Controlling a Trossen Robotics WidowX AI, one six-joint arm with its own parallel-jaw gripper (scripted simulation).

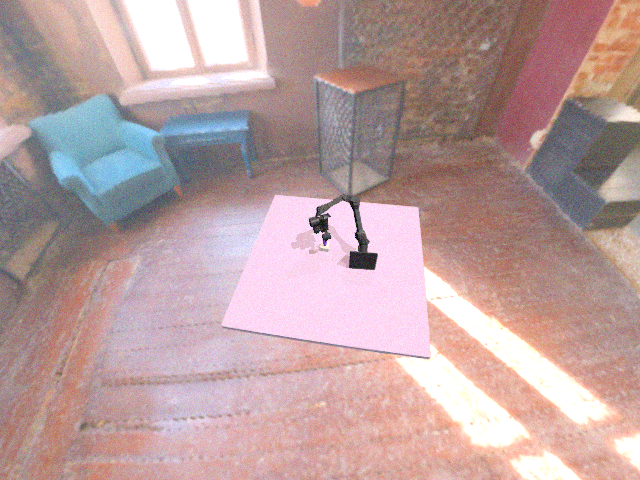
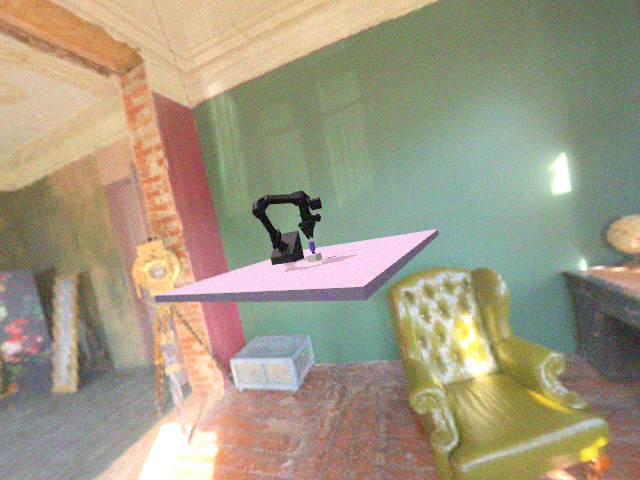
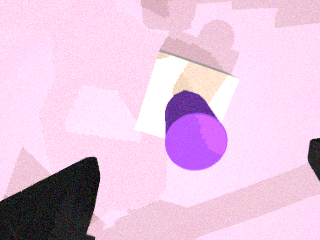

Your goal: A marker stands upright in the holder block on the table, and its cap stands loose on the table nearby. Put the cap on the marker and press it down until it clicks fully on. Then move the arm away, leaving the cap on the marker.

Note:
My gripper [image 3: 205,159] is open and holds nothing. Also in view: a purple cap [image 3: 194,139].

